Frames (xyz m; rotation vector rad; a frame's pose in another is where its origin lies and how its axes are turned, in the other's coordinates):
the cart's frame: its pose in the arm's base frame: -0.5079 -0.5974 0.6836 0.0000 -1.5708 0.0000
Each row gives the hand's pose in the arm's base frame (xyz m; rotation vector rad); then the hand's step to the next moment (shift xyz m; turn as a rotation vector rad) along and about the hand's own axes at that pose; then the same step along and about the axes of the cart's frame.
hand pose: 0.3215 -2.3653 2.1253 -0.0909 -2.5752 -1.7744
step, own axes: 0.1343 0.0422 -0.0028 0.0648 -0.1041 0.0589
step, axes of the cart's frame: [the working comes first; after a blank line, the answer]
step, axes of the arm's base frame: -0.1318 0.0178 0.0462 -0.0691 0.0207 -0.1153

0.0462 0.0178 0.1318 -0.1153 0.0207 0.0691
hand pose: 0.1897 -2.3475 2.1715 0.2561 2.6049 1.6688
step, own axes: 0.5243 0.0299 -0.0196 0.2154 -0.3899 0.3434
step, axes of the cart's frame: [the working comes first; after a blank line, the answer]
step, axes of the arm's base frame: -0.5156 0.0777 0.0654 -0.2172 0.1835 -0.4853

0.0654 0.0777 0.5156 -0.4853 0.1835 0.2172
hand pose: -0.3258 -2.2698 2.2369 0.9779 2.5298 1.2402
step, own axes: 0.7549 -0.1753 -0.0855 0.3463 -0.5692 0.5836
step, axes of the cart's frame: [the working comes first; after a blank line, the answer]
step, axes of the arm's base frame: -0.7041 0.3340 0.0260 -0.3084 0.3411 -0.7570

0.0260 0.3340 0.7041 -0.7570 0.3411 0.3084
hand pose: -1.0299 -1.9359 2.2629 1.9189 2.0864 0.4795
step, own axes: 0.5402 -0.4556 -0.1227 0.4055 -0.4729 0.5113
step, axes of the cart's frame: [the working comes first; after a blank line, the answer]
step, axes of the arm's base frame: -0.5121 0.4983 -0.0620 -0.2559 0.4022 -0.6498

-0.0620 0.4983 0.5121 -0.6498 0.4022 0.2559
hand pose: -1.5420 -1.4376 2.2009 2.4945 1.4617 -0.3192
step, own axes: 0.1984 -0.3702 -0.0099 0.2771 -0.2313 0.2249
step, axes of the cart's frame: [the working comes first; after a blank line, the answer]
step, axes of the arm's base frame: -0.2286 0.3425 -0.0834 -0.0857 0.2694 -0.3177

-0.0834 0.3425 0.2286 -0.3177 0.2694 0.0857
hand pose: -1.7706 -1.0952 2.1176 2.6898 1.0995 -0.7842
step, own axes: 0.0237 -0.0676 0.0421 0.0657 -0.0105 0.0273
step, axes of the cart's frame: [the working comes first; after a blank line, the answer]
step, axes of the arm's base frame: -0.0496 0.0507 -0.0433 0.0208 0.0397 -0.0562

-0.0433 0.0507 0.0496 -0.0562 0.0397 -0.0208
